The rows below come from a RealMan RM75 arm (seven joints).
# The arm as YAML. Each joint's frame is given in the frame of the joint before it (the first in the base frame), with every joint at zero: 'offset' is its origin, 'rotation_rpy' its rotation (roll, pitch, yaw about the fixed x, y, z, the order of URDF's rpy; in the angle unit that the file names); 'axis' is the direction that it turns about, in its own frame. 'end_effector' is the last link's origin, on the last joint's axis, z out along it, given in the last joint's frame.
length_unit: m
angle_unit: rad
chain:
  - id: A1
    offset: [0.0, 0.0, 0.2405]
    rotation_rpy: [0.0, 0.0, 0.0]
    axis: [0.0, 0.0, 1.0]
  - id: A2
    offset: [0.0, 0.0, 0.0]
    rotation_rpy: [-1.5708, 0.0, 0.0]
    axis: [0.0, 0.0, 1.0]
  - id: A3
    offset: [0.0, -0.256, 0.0]
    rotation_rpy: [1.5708, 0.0, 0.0]
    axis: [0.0, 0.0, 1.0]
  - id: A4
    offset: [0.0, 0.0, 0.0]
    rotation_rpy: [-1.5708, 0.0, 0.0]
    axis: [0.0, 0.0, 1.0]
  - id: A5
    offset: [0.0, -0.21, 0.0]
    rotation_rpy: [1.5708, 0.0, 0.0]
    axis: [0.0, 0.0, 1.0]
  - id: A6
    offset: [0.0, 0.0, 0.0]
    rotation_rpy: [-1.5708, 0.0, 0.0]
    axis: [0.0, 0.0, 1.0]
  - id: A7
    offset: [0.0, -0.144, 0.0]
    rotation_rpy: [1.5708, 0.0, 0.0]
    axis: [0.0, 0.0, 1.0]
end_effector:
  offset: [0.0, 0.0, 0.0]
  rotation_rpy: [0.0, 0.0, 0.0]
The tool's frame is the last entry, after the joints.
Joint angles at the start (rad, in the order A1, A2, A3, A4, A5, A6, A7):
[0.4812, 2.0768, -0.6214, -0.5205, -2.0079, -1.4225, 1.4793]
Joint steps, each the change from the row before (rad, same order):
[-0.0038, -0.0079, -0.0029, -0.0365, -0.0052, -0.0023, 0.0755]
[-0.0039, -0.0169, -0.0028, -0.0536, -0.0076, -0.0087, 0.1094]
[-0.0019, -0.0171, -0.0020, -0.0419, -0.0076, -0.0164, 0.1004]
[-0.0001, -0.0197, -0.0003, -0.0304, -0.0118, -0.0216, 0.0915]
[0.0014, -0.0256, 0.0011, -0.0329, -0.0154, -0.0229, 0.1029]
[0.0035, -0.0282, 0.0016, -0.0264, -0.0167, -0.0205, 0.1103]
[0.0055, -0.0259, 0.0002, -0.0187, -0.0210, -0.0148, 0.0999]
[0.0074, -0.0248, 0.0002, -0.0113, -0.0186, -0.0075, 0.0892]
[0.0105, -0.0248, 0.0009, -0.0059, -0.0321, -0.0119, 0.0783]
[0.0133, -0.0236, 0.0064, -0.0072, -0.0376, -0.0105, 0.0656]
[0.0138, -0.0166, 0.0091, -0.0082, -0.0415, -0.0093, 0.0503]
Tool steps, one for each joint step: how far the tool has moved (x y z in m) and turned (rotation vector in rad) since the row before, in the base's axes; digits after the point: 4 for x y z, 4 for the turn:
[0.0018, 0.0038, 0.0096, -0.0046, 0.0033, -0.0446]
[0.0021, 0.0059, 0.0165, -0.0040, 0.0041, -0.0606]
[0.0007, 0.0039, 0.0143, -0.0113, 0.0115, -0.0539]
[0.0008, 0.0022, 0.0128, -0.0189, 0.0115, -0.0502]
[0.0012, 0.0028, 0.0156, -0.0186, 0.0079, -0.0589]
[0.0014, 0.0028, 0.0155, -0.0197, 0.0104, -0.0702]
[0.0015, 0.0025, 0.0129, -0.0199, 0.0048, -0.0685]
[0.0014, 0.0031, 0.0116, -0.0127, 0.0033, -0.0656]
[0.0018, 0.0021, 0.0099, -0.0217, -0.0072, -0.0602]
[0.0014, 0.0029, 0.0105, -0.0142, -0.0159, -0.0516]
[0.0009, 0.0025, 0.0081, -0.0119, -0.0201, -0.0412]

